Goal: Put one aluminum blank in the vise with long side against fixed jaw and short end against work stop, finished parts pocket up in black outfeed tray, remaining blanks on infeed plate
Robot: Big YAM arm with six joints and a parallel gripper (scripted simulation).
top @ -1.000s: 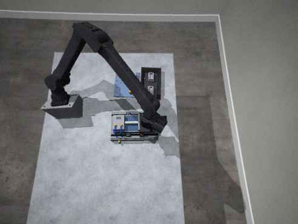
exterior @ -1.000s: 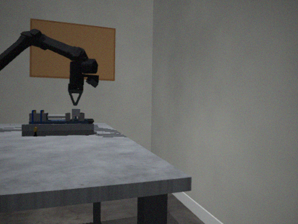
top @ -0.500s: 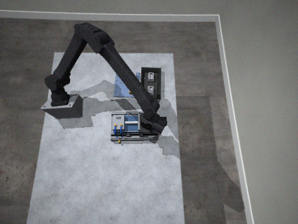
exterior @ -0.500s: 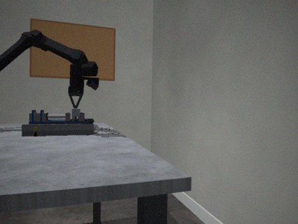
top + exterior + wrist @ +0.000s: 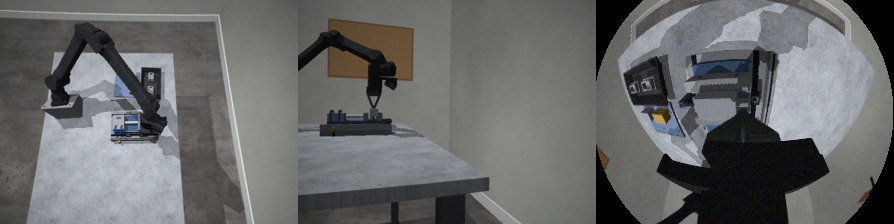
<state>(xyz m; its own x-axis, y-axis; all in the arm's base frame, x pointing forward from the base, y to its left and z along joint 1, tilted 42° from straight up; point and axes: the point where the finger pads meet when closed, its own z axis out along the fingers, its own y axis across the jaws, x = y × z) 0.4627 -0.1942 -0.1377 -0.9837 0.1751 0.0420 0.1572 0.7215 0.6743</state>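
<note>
My hand is 10 mm short of the gray block, 40 mm to the right of it and 30 mm above it. Also, from my hand: yellow brass blank 40 mm behind, 300 mm to the left, 100 mm below; vise 60 mm behind, 50 mm to the left, 90 mm below; blue infeed plate 70 mm behind, 350 mm to the left, 120 mm below.
</note>
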